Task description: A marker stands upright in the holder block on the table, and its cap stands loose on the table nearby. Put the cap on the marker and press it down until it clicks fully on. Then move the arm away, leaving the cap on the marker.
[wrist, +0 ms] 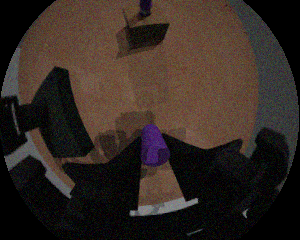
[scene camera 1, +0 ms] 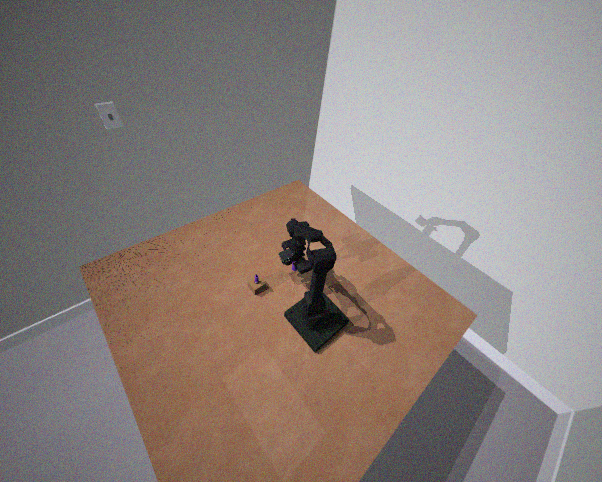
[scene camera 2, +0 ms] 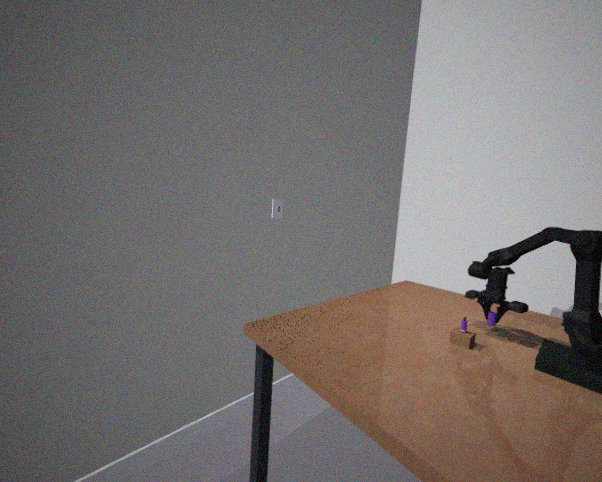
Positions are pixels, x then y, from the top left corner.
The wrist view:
my gripper: 151,137
purple cap: 154,152, held by my gripper
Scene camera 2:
my gripper: 491,321
